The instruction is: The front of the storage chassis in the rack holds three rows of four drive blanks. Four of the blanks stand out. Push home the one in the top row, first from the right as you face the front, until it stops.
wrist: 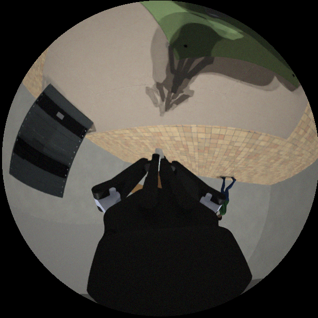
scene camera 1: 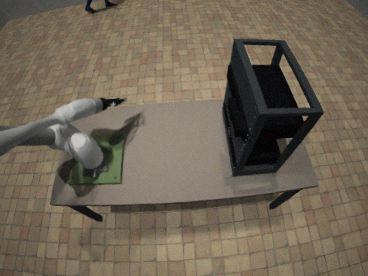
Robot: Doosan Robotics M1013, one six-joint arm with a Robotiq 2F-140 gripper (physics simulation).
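Where they show: gripper, between the fingertips: [scene camera 1: 126,99]; arm's base, origin of its link: [scene camera 1: 95,161].
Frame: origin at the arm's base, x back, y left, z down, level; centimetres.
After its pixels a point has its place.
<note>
The dark rack [scene camera 1: 250,77] {z -59.8, x -89.2, y -8.4 cm} [wrist: 37,183] stands on the right part of the table in the scene view and shows at the left edge of the wrist view. Black boxes sit inside it. The storage chassis and its drive blanks are too dark and small to tell apart in either view, so which blanks stand out cannot be seen. My gripper [scene camera 1: 123,101] {z -18.2, x -28.4, y 31.7 cm} [wrist: 157,153] is shut and empty, its fingertips together. It is in the air near the table's back left edge, well apart from the rack, pointing to the right in the scene view.
The table [scene camera 1: 170,150] {z 3.0, x -50.7, y -0.9 cm} [wrist: 110,55] extends between the arm and the rack. The arm's base stands on a green plate [scene camera 1: 115,172] {z 0.3, x -13.6, y -10.2 cm} [wrist: 165,15] at the table's left end. A person [scene camera 1: 91,7] [wrist: 225,204] stands on the tiled floor beyond the table.
</note>
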